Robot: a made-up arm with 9 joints. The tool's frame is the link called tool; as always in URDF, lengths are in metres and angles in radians. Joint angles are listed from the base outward. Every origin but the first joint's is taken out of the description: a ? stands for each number. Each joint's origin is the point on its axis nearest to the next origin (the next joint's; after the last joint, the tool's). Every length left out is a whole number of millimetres.
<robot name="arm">
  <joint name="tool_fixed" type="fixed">
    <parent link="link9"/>
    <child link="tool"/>
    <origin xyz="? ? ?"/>
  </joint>
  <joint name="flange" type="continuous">
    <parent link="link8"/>
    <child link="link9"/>
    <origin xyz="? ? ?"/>
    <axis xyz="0 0 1"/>
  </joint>
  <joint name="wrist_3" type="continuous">
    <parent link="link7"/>
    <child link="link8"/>
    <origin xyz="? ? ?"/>
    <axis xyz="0 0 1"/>
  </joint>
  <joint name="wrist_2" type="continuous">
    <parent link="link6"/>
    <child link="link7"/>
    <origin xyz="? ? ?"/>
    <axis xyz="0 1 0"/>
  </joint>
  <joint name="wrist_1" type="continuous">
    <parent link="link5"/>
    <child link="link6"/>
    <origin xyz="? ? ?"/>
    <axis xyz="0 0 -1"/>
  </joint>
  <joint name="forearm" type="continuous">
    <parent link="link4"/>
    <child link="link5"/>
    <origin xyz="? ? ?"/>
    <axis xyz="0 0 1"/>
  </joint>
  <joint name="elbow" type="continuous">
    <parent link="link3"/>
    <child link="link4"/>
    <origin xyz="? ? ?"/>
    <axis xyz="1 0 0"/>
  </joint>
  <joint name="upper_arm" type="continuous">
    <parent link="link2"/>
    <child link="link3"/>
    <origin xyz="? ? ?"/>
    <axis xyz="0 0 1"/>
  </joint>
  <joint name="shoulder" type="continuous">
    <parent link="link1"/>
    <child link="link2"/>
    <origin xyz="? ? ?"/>
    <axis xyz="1 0 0"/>
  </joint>
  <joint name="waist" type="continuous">
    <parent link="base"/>
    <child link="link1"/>
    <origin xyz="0 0 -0.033"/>
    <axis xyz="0 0 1"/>
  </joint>
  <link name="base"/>
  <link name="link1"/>
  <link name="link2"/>
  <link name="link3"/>
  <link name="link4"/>
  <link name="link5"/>
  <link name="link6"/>
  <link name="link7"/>
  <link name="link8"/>
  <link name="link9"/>
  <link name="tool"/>
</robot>
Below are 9 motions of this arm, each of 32 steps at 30 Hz.
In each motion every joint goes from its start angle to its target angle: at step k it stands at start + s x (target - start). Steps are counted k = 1, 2, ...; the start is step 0. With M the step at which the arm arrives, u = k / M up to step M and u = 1 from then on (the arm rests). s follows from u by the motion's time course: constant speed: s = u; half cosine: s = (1 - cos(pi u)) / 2; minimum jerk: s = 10 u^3 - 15 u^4 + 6 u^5.
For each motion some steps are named. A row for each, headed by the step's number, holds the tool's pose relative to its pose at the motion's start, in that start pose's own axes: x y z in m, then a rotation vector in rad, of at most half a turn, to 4 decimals.
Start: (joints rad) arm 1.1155 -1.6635 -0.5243 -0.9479 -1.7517 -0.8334 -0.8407 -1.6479 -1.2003
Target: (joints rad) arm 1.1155 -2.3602 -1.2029 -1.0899 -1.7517 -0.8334 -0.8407 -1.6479 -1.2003
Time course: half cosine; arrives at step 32
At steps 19, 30, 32:
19: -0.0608 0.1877 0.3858 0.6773 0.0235 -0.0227
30: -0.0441 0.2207 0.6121 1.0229 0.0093 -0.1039
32: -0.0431 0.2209 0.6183 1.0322 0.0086 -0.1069

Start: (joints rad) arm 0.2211 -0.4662 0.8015 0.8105 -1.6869 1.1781 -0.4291 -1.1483 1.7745
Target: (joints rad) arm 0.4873 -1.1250 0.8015 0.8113 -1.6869 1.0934 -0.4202 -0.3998 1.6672
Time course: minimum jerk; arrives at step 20
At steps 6, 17, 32:
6: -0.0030 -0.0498 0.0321 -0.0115 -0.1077 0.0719
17: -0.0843 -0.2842 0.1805 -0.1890 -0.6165 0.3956
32: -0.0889 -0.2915 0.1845 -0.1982 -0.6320 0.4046

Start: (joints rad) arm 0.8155 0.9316 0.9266 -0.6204 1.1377 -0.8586 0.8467 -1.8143 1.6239
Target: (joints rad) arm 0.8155 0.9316 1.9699 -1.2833 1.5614 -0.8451 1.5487 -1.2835 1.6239
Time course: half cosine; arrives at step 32
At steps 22, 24, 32:
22: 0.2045 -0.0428 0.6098 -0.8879 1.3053 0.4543
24: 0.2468 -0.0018 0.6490 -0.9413 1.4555 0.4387
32: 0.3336 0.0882 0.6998 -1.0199 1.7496 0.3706

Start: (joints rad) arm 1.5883 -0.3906 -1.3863 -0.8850 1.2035 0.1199 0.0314 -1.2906 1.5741
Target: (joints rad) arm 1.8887 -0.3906 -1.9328 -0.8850 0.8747 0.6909 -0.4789 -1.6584 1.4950
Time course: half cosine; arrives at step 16
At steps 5, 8, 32:
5: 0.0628 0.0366 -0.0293 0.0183 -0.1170 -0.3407
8: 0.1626 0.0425 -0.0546 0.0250 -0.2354 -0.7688
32: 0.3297 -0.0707 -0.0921 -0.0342 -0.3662 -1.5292

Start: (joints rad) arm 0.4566 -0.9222 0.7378 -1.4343 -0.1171 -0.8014 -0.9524 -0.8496 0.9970
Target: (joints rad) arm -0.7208 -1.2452 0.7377 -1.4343 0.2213 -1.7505 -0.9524 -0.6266 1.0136
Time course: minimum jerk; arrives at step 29
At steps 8, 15, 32:
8: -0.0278 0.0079 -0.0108 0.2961 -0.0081 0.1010
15: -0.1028 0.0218 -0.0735 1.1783 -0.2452 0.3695
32: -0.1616 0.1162 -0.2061 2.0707 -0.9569 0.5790

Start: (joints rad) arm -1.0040 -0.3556 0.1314 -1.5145 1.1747 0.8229 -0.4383 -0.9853 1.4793
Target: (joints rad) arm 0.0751 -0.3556 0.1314 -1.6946 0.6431 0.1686 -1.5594 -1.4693 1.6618
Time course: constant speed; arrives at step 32
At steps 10, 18, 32:
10: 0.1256 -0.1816 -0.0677 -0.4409 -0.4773 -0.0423
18: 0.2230 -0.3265 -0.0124 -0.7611 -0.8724 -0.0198
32: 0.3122 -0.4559 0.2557 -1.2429 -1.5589 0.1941

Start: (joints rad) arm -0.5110 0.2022 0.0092 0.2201 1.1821 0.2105 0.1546 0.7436 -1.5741
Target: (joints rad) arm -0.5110 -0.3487 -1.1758 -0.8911 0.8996 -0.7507 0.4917 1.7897 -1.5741
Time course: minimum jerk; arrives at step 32
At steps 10, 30, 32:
10: 0.0076 -0.1104 -0.0304 -0.3211 0.1111 0.0644
30: 0.1237 -0.1198 0.6161 -0.5042 1.5044 -0.0266
32: 0.1248 -0.1193 0.6179 -0.5006 1.5077 -0.0276

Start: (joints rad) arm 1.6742 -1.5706 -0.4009 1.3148 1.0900 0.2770 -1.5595 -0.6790 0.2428
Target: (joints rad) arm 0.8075 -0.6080 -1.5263 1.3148 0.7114 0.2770 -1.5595 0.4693 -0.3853
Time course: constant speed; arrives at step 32
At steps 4, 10, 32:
4: 0.0998 -0.1389 -0.0580 -0.1676 -0.1961 0.0949
10: 0.2479 -0.3627 -0.0757 -0.4636 -0.4652 0.2632
32: 0.5673 -0.8004 0.5598 -1.8746 -1.1591 1.0381

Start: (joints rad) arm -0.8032 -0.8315 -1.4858 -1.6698 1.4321 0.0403 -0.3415 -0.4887 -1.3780
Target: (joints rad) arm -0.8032 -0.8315 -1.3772 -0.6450 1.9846 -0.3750 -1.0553 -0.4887 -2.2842
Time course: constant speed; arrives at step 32
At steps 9, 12, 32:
9: -0.0665 -0.0260 0.3292 0.4041 0.2918 0.0055
12: -0.0725 -0.0704 0.4387 0.5205 0.4063 0.0179
32: 0.1241 -0.6660 0.8691 0.9381 1.2496 0.3610

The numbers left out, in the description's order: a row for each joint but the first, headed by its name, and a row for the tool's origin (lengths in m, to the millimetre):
tool: -0.332 0.088 0
flange: 0.094 0.117 0
wrist_3: 0.003 0 -0.271
wrist_2: -0.103 0.135 0
wrist_1: 0.325 -0.105 0
forearm: 0 0.075 0.196
elbow: 0.068 -0.162 0
upper_arm: 0 -0.282 0.13
shoulder: -0.175 0.287 0

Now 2 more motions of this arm.
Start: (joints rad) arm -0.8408 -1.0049 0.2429 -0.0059 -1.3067 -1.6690 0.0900 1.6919 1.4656
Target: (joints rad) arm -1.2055 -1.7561 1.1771 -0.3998 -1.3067 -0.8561 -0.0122 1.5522 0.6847
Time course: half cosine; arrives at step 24
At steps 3, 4, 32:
3: -0.0118 0.0147 0.0195 0.0307 -0.0268 -0.0402
4: -0.0211 0.0255 0.0345 0.0547 -0.0461 -0.0701
32: -0.4631 0.0941 0.3848 0.8362 -0.1263 -0.6849

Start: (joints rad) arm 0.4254 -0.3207 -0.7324 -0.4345 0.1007 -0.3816 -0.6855 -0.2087 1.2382
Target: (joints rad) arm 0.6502 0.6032 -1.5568 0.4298 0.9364 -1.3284 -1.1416 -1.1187 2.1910
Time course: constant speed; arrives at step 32
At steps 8, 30, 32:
8: 0.0504 0.0475 -0.1657 0.1065 -0.5741 -0.0186
30: 0.2235 0.0987 -0.3647 -0.3410 -1.8668 -0.3229
32: 0.2242 0.0992 -0.3694 -0.4207 -1.9382 -0.3500

